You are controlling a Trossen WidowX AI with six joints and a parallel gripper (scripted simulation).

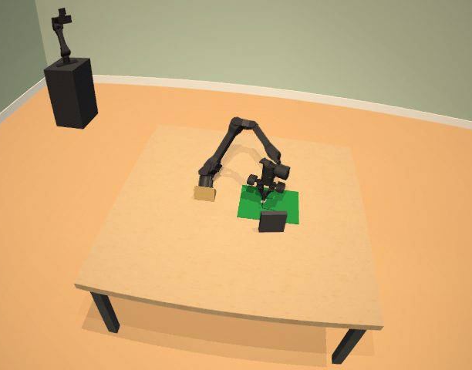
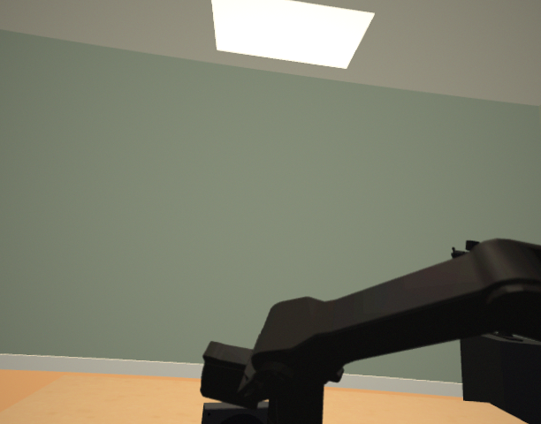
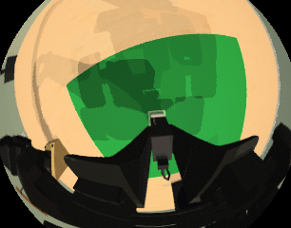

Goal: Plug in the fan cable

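My gripper tip is 10 mm to the left of the fan cable plug and 10 mm below it. Also, from my gripper tip: green board 30 mm ahead, 20 mm to the right, 40 mm below; pale header 10 mm to the right, 30 mm below; black square fan 50 mm ahead, 190 mm to the right, 30 mm above.
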